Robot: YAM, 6 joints.
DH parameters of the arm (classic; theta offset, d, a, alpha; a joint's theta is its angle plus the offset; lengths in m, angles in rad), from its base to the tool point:
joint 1: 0 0.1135 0.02 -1.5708
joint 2: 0 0 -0.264 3.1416
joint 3: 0.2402 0 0.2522 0
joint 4: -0.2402 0 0.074 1.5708
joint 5: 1.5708 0 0 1.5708
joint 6: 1.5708 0.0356 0 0
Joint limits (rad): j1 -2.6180..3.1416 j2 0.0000..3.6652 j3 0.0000..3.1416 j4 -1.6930..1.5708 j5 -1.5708..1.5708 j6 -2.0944..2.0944
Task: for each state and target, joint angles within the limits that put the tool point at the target. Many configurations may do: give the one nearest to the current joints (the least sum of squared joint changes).
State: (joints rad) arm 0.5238 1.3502 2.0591 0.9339 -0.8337 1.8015
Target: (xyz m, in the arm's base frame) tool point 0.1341 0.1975 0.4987
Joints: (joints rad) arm 0.8496 1.2400 1.2488 0.8916 -0.9863 1.8015
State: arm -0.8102 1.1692 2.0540 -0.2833 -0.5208 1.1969
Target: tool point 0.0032 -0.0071 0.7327
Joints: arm -0.9377 1.3931 2.6716 0.0979 0.0456 1.1969
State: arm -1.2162 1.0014 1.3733 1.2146 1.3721 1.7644
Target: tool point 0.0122 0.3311 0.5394
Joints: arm -1.7078 0.5426 2.0616 1.1212 1.1952 1.7644
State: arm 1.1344 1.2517 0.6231 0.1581 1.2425 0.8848
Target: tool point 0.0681 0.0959 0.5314
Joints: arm 1.2379 0.8747 1.3001 0.3258 1.1877 0.8848
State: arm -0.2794 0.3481 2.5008 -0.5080 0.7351 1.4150
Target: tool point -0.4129 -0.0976 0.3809
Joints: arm 0.1716 0.0347 2.2455 -0.7899 0.8047 1.4150
